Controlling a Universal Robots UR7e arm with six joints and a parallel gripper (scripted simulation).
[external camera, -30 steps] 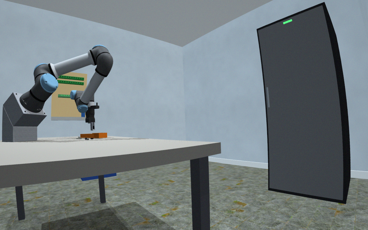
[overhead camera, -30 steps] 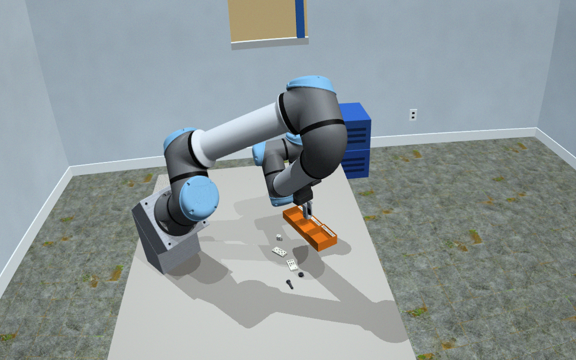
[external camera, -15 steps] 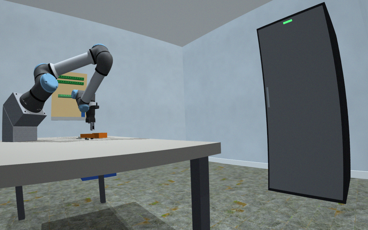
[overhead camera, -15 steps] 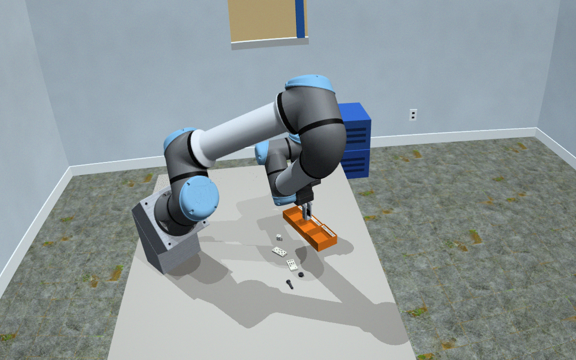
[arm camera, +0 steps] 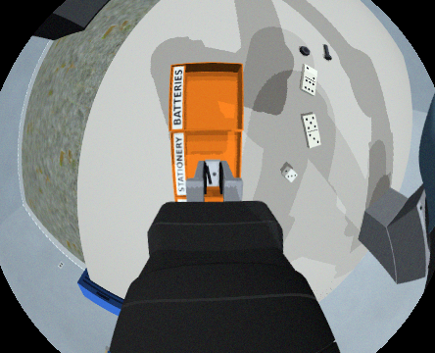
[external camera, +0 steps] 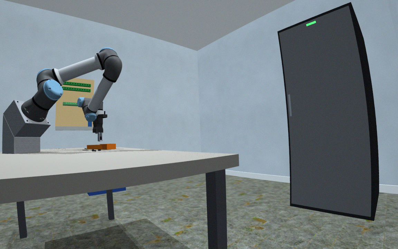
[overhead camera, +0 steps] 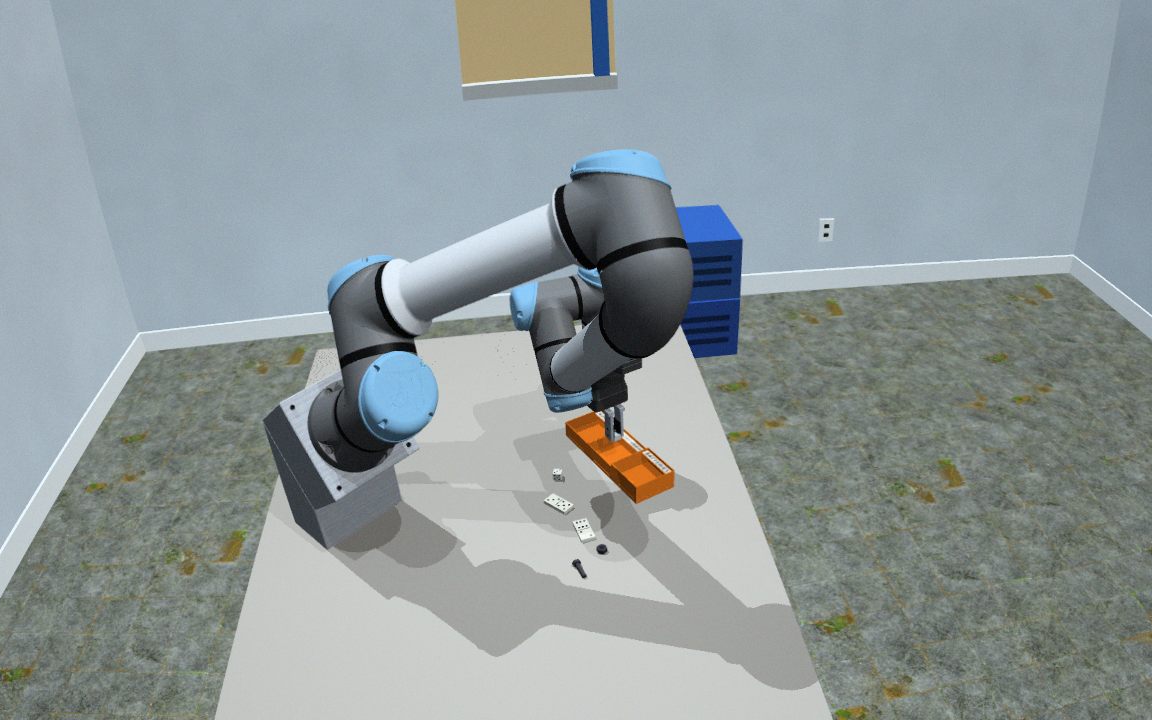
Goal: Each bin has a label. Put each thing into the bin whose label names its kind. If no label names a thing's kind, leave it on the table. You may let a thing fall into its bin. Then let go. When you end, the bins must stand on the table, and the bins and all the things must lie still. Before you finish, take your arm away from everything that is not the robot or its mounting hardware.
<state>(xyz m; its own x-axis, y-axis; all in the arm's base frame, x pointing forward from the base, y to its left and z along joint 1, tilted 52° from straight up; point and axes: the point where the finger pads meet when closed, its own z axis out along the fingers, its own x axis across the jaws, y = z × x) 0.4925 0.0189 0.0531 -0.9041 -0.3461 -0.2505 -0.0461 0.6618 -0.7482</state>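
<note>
Right now the black nut is 200 mm to the right of my hand, 140 mm behind it and 70 mm below it. From my hand the other things lie so: white die: 120 mm behind, 70 mm below, 10 mm to the left; then black bolt: 220 mm to the right, 190 mm behind, 70 mm below; then grey piece: 10 mm below.
</note>
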